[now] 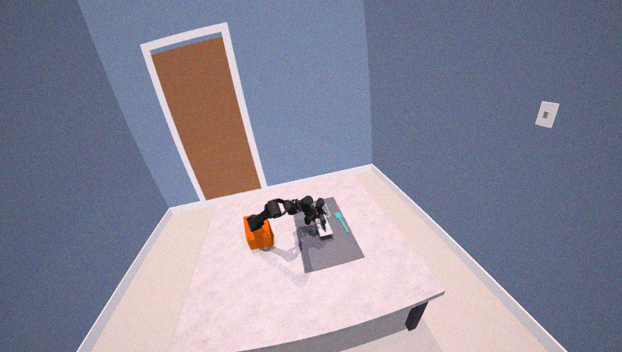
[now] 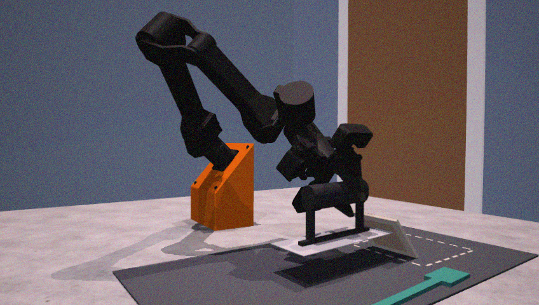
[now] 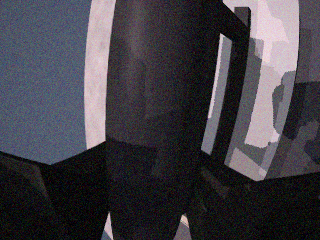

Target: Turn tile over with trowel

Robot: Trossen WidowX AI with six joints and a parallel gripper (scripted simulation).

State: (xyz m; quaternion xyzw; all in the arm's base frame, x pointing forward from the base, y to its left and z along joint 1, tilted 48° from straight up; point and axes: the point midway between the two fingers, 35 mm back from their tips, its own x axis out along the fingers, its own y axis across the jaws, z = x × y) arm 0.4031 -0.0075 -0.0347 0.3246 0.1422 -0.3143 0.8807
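Now: the tile 30 mm behind my gripper tip, 100 mm to the left of it and 60 mm below it. Also, from my gripper tip: dark mat 30 mm behind, 110 mm below; teal t-shaped tool 110 mm ahead, 30 mm to the left, 90 mm below.
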